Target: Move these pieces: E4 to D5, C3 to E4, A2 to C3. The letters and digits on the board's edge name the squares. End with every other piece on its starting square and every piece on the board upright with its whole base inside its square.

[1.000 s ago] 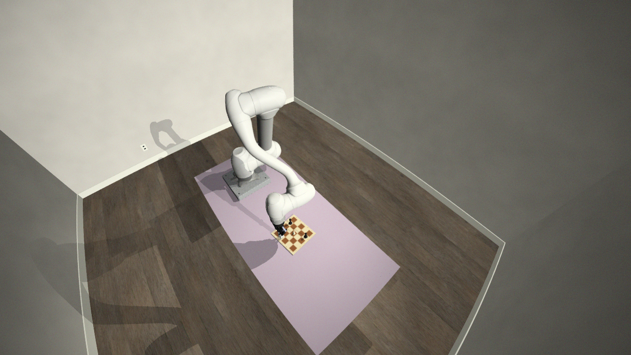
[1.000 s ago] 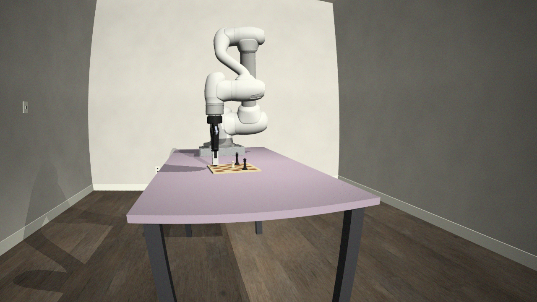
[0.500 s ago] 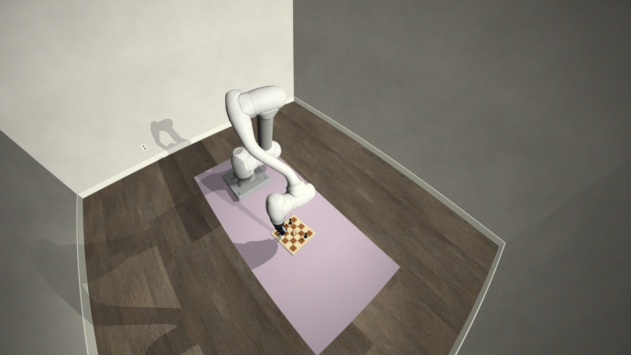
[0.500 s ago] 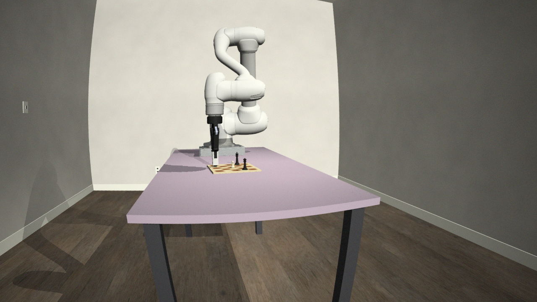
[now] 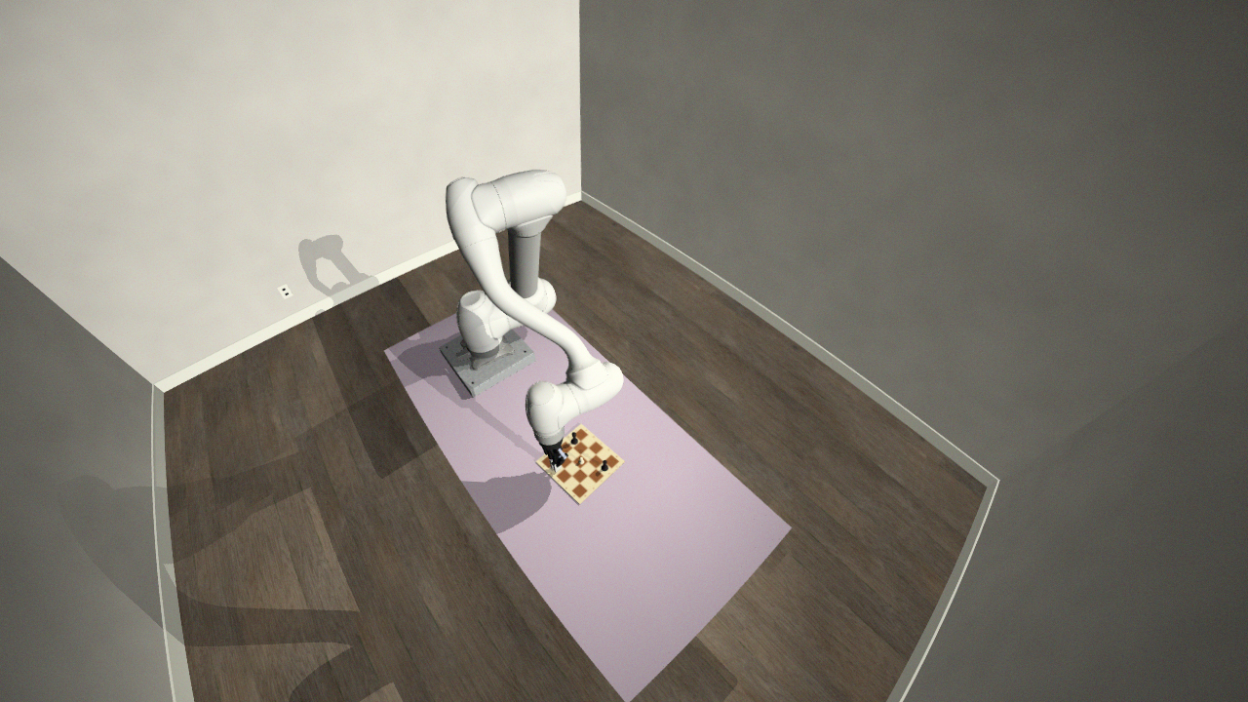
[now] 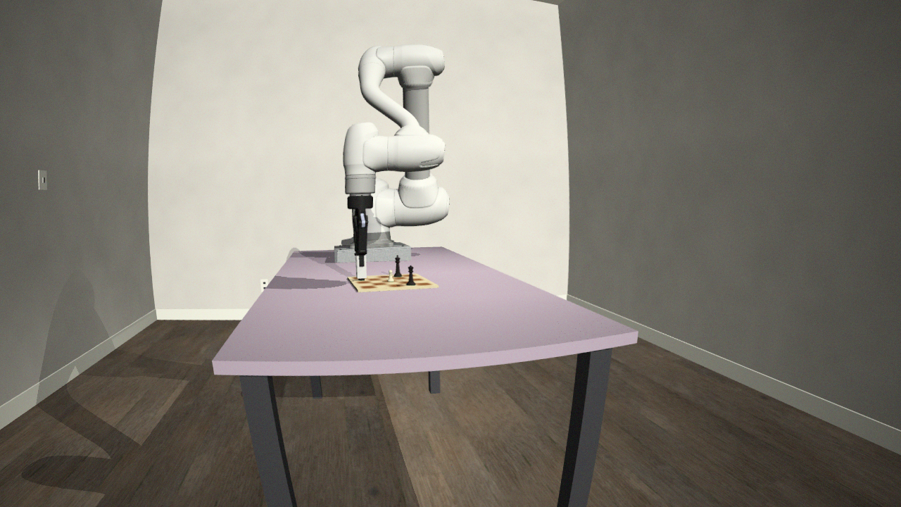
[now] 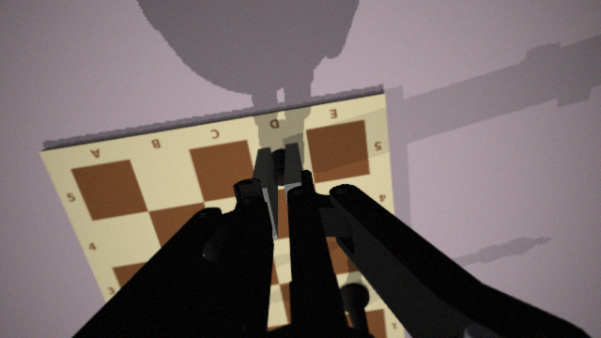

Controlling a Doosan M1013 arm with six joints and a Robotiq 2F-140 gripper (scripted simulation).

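The black pawn lies 3 cm below my hand. Also, from my hand: white pawn (2 cm ahead, 9 cm to the left, 3 cm below); then chessboard (2 cm ahead, 8 cm to the left, 4 cm below); then tall black piece (6 cm behind, 11 cm to the left, 1 cm below).
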